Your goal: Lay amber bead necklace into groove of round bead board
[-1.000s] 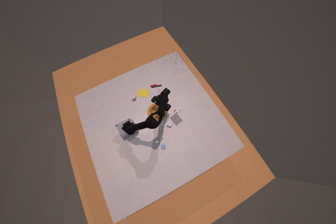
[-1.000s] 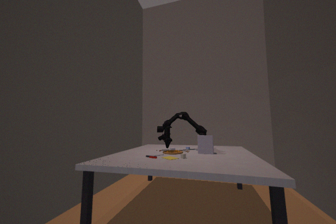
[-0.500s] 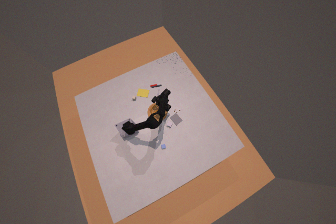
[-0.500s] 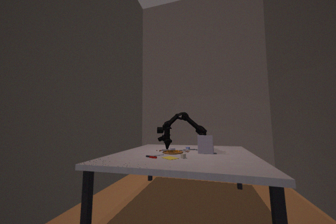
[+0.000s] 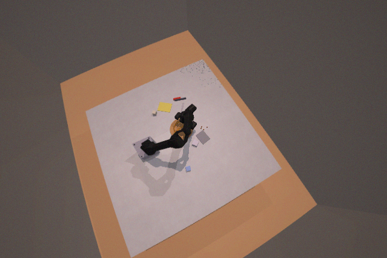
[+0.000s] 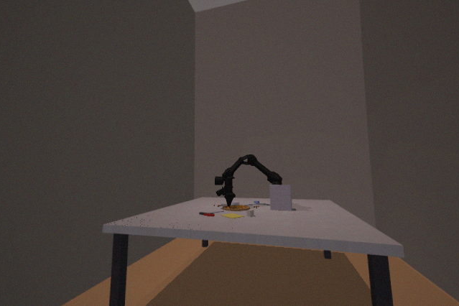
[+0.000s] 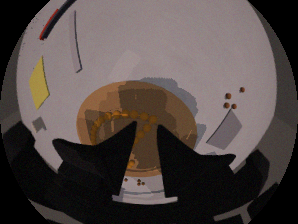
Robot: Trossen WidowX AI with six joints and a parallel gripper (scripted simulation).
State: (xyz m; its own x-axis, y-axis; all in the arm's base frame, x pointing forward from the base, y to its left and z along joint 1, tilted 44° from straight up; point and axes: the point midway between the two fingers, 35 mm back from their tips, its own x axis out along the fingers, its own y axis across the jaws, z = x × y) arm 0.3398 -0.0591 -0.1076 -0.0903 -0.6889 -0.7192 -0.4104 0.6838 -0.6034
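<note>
The round bead board is 5 cm behind my gripper tip, 1 cm to the right of it and 1 cm below it. Round my gripper tip: thin grey bar (5 cm ahead, 16 cm to the left, 1 cm below); yellow pad (8 cm behind, 26 cm to the left, 1 cm below); grey square plate (6 cm ahead, 17 cm to the right, 1 cm below).
</note>
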